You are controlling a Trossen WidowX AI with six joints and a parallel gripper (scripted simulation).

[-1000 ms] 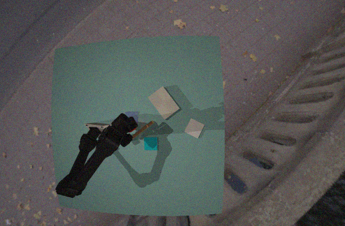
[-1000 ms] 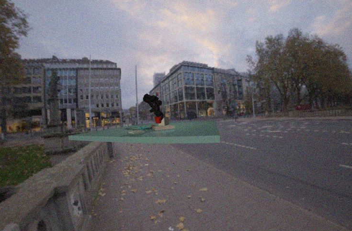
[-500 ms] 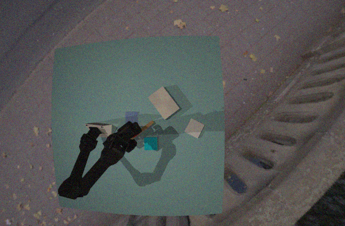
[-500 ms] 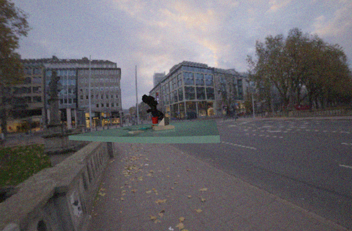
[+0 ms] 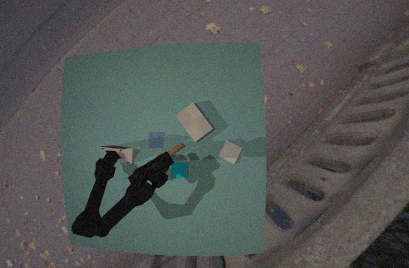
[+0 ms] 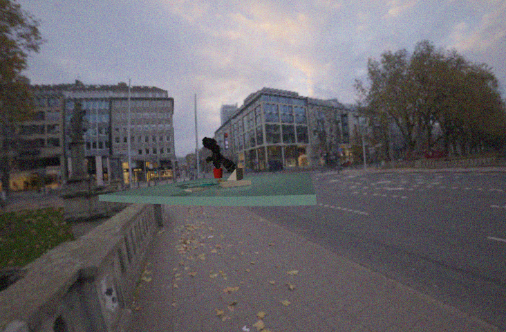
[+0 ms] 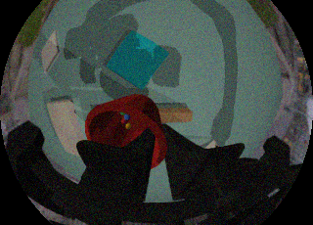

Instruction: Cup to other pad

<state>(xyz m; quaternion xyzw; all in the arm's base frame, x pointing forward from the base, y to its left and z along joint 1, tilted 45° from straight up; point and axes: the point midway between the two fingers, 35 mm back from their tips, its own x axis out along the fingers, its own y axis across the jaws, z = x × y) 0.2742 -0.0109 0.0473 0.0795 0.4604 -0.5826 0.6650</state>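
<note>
My gripper tip is 9 cm above the teal pad, 8 cm short of it and 5 cm to the left of it. Round my gripper tip: red cup 3 cm ahead, 1 cm to the left; blue-violet pad 12 cm to the left, 9 cm below, 5 cm behind; wooden stick 8 cm below, 3 cm to the left, 2 cm ahead.
</note>
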